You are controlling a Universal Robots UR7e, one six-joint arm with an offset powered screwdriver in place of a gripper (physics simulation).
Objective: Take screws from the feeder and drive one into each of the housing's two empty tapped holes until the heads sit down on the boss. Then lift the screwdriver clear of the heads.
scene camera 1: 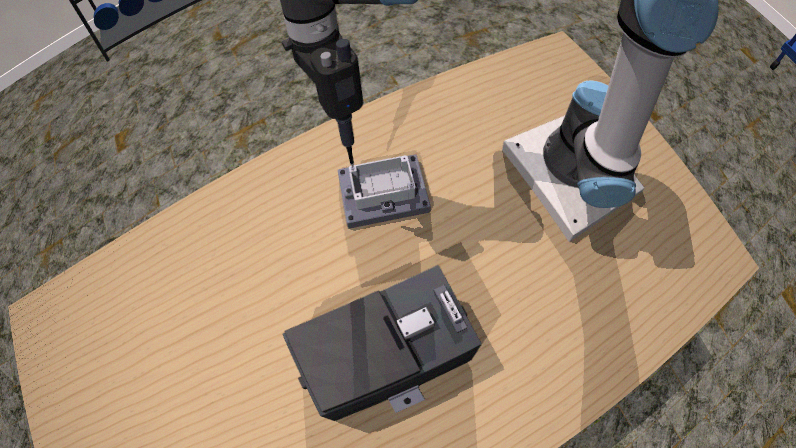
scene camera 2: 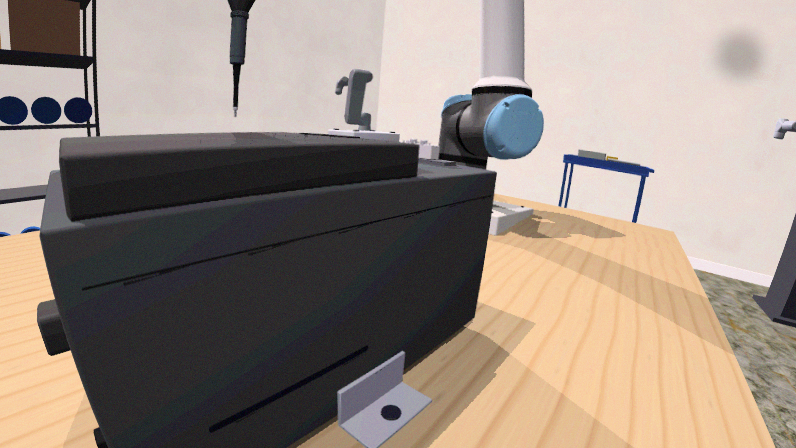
Labels:
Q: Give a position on a black screw feeder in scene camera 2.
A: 178, 351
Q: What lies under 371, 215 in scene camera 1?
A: A dark grey fixture plate.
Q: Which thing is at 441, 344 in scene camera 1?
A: A black screw feeder.

